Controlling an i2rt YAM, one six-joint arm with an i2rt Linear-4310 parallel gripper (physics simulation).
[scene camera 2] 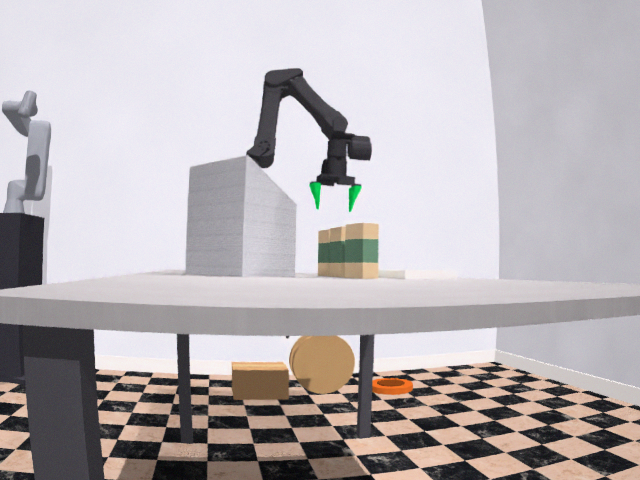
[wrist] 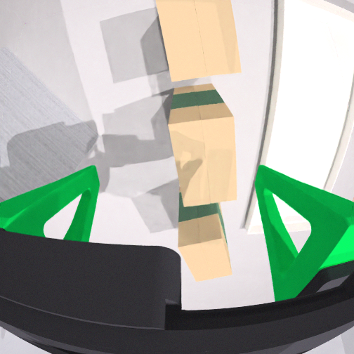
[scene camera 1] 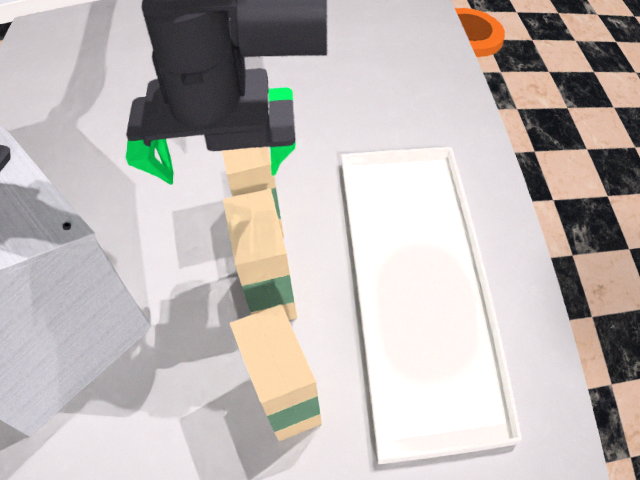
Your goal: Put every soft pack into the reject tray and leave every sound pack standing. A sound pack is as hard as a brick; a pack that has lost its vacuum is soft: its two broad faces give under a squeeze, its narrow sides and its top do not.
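Pixels of known places: gripper, fingertip midpoint: (scene camera 2: pixel 334 210) (scene camera 1: pixel 221 174); arm's base, link origin: (scene camera 2: pixel 242 185).
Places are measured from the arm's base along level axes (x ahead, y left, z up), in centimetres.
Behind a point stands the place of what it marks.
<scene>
Three tan packs with green bands stand upright in a row on the table: the near pack (scene camera 1: pixel 273 356) @(x 32.1, y -7.9, z -10.7 cm) (scene camera 2: pixel 361 250) @(x 31.2, y -11.6, z -17.6 cm) (wrist: pixel 200 40), slightly turned in scene camera 1, the middle pack (scene camera 1: pixel 255 222) @(x 28.9, y 5.9, z -10.7 cm) (scene camera 2: pixel 337 251) @(x 26.8, y 3.3, z -17.5 cm) (wrist: pixel 210 162) and the far pack (scene camera 1: pixel 248 169) @(x 27.2, y 12.6, z -10.7 cm) (scene camera 2: pixel 323 252) @(x 23.8, y 15.3, z -17.5 cm) (wrist: pixel 206 260). Their looks do not tell which are soft. The white reject tray (scene camera 1: pixel 449 451) @(x 49.1, y -13.1, z -22.7 cm) (scene camera 2: pixel 429 274) @(x 48.7, y -13.1, z -23.4 cm) (wrist: pixel 310 100) lies right of the row and holds no pack. My gripper (scene camera 1: pixel 222 178) @(x 26.1, y 7.7, z -5.6 cm) (scene camera 2: pixel 333 209) @(x 26.1, y 7.7, z -5.6 cm) (wrist: pixel 176 174) is open and empty, fingers pointing down, above the row's middle and far part, touching no pack.
A grey block (scene camera 1: pixel 67 330) @(x 10.2, y -5.9, z -13.7 cm) (scene camera 2: pixel 217 222) @(x -5.2, y -9.3, z -11.2 cm) (wrist: pixel 30 115) bears the arm left of the row. On the floor are an orange ring (scene camera 1: pixel 497 45) (scene camera 2: pixel 392 391), a brown box (scene camera 2: pixel 260 383) and a round tan disc (scene camera 2: pixel 323 364). Another arm (scene camera 2: pixel 38 155) stands far left.
</scene>
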